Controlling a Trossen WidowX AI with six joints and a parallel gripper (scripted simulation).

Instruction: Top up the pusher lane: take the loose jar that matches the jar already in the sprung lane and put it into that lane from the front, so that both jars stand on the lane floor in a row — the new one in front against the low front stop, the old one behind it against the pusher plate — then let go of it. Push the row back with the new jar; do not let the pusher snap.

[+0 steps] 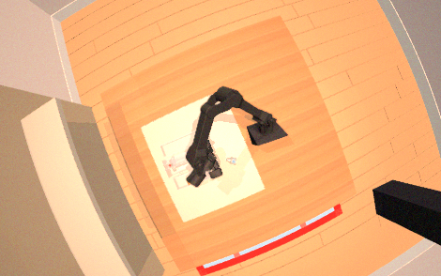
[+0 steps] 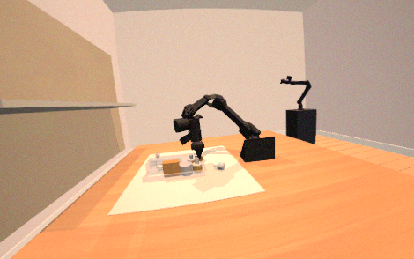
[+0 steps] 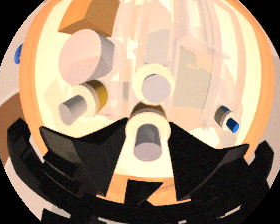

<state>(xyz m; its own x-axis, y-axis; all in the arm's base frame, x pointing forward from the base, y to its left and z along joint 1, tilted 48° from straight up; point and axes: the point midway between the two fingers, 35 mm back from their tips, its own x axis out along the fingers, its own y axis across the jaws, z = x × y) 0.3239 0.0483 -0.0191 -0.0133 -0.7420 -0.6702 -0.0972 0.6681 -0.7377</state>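
The grey can lies 60 mm ahead of my gripper tip, 80 mm to the left of it and 20 mm below it. The rest, counted from my gripper tip: wall shelf (510 mm ahead, 50 mm to the left, 320 mm above); brown block (130 mm ahead, 90 mm to the left, 10 mm below).
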